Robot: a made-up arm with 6 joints. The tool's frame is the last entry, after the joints.
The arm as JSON. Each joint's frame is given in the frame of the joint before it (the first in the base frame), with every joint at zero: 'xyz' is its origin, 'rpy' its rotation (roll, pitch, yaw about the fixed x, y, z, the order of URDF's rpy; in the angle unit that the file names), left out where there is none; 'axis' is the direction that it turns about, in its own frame. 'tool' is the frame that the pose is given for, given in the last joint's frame.
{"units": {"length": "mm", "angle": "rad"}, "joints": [
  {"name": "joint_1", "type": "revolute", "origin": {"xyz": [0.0, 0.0, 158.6], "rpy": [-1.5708, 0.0, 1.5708]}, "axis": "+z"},
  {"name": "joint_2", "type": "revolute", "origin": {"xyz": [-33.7, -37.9, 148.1], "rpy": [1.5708, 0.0, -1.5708]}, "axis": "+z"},
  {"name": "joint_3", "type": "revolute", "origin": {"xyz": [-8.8, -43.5, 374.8], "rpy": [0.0, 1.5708, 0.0]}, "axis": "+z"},
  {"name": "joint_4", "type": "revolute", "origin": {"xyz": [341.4, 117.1, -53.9], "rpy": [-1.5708, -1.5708, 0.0]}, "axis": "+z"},
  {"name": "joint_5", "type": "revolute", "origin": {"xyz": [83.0, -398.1, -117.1], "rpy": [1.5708, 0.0, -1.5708]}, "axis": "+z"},
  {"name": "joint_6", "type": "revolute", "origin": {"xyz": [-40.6, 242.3, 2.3], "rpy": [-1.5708, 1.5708, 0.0]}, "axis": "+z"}
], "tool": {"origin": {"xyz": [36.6, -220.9, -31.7], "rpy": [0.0, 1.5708, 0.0]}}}
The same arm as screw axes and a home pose.
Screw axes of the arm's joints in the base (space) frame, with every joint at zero. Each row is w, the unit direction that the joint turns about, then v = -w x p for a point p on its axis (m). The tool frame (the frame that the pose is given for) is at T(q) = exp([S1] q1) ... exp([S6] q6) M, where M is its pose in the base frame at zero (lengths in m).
S1 = (-1, 0, 0, 0.0000, -0.1586, 0.0000)
S2 = (0, -1, 0, 0.1965, 0.0000, 0.1481)
S3 = (0, 0, 1, -0.4085, 0.1046, 0.0000)
S4 = (-1, 0, 0, 0.0000, -0.1338, -0.0671)
S5 = (0, 0, -1, 0.4652, -0.1046, 0.0000)
S6 = (-1, 0, 0, 0.0000, -0.2145, -0.4246)
M =
1 0 -0.000004 -0.3152
0 1 -0.000004 -0.6455
0.000004 0.000004 1 0.2511
0 0 0 1

